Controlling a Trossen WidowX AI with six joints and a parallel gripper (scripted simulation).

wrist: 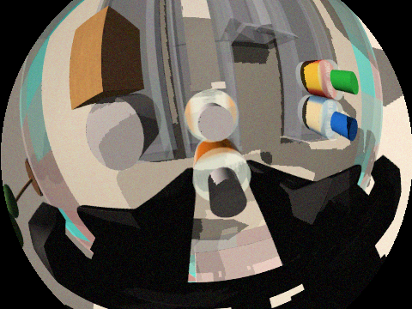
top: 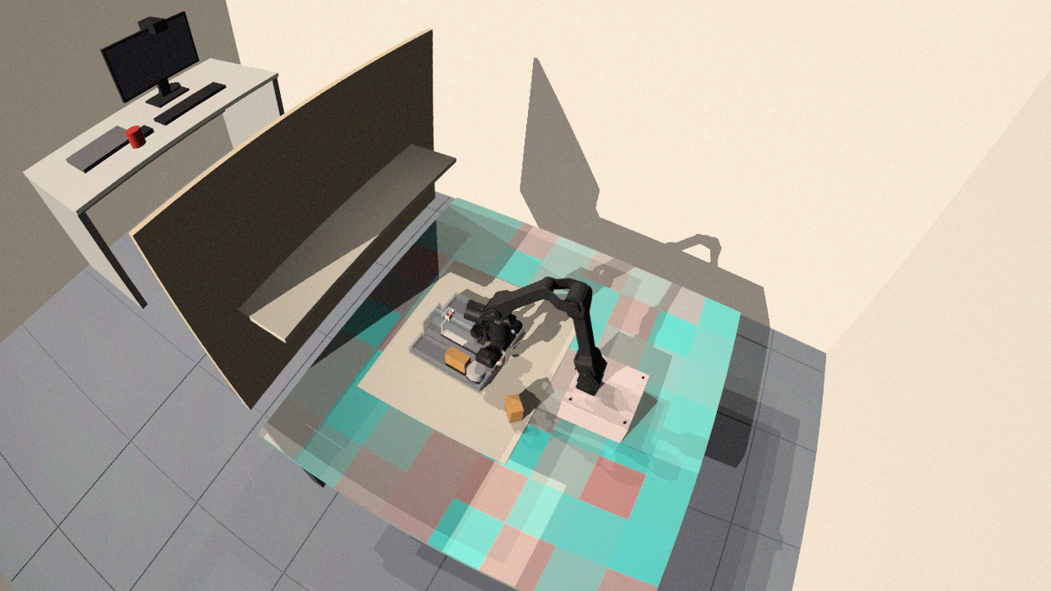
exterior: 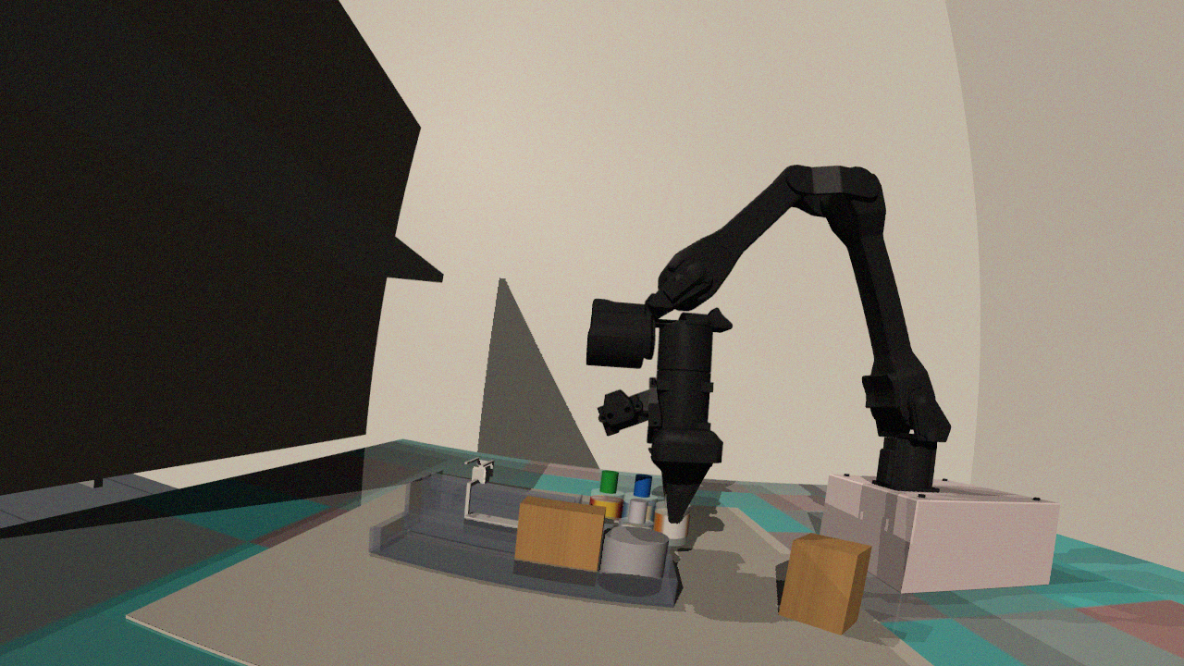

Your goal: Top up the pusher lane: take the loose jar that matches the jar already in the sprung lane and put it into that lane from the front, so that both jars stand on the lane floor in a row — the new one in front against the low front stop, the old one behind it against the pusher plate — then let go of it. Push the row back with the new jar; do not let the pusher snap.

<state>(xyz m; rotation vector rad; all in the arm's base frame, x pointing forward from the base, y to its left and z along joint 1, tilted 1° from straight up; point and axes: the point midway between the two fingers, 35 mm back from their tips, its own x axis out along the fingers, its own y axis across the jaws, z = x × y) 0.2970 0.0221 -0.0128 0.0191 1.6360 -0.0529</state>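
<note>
Right now the grey cylinder is 4 cm ahead of my gripper tip, 8 cm to the left of it and 3 cm below it. Round my gripper tip: orange box: 11 cm ahead, 7 cm to the left, 2 cm below; then grey lane rack: 17 cm ahead, 3 cm to the right, 4 cm below.
</note>
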